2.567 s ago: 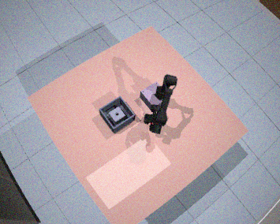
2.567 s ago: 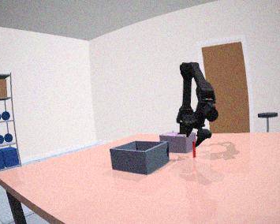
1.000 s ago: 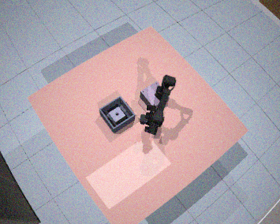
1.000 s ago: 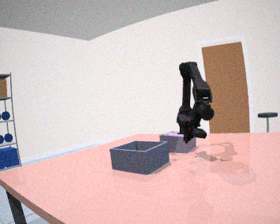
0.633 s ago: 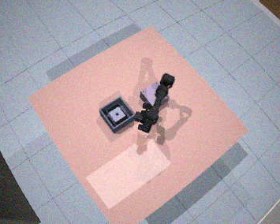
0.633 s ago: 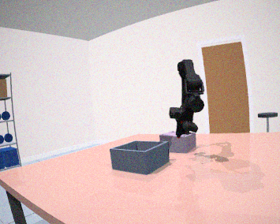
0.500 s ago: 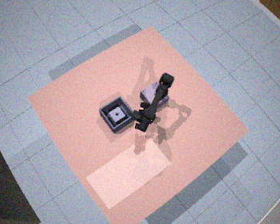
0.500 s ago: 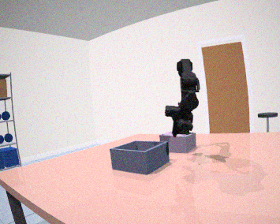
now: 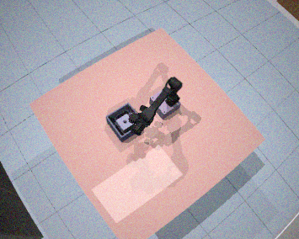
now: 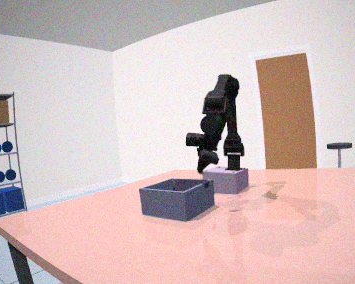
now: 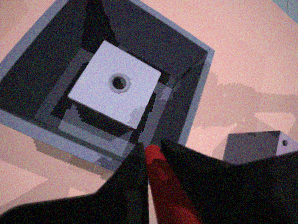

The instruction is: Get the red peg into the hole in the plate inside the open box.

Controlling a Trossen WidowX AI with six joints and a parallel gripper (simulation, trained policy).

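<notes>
Now: gripper tip 20 mm to the right of the red peg and 30 mm below it. Also, from my gripper tip: grey box 40 mm ahead, 70 mm to the right, 110 mm below.
</notes>
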